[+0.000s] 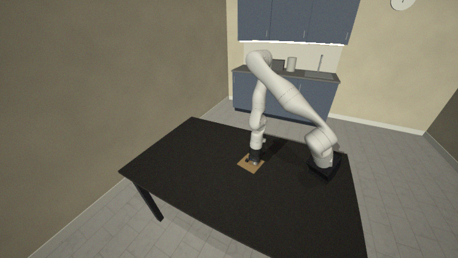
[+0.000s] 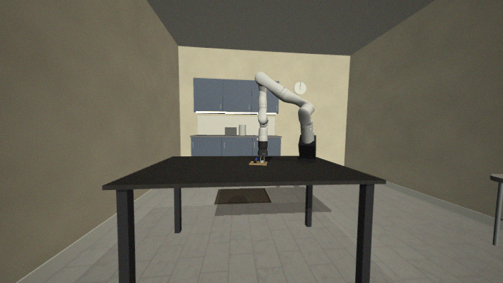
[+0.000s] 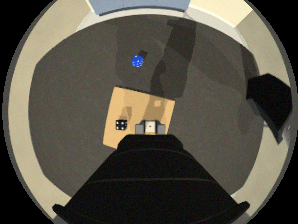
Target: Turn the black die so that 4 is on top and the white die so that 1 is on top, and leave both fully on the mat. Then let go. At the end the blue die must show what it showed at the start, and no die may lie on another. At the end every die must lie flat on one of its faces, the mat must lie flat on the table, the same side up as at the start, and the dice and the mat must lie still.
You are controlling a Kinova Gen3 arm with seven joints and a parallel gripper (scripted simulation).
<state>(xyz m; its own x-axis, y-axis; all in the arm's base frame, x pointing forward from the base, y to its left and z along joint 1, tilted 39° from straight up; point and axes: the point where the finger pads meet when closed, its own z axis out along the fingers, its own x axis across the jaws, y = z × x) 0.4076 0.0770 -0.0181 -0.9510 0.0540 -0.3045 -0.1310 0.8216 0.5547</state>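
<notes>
Now: the white die 1 cm below my hand. From my hand the other things lie so: tan mat: 3 cm ahead, 2 cm below; black die: 6 cm ahead, 1 cm to the left, 1 cm below; blue die: 14 cm to the right, 5 cm ahead, 1 cm below.
</notes>
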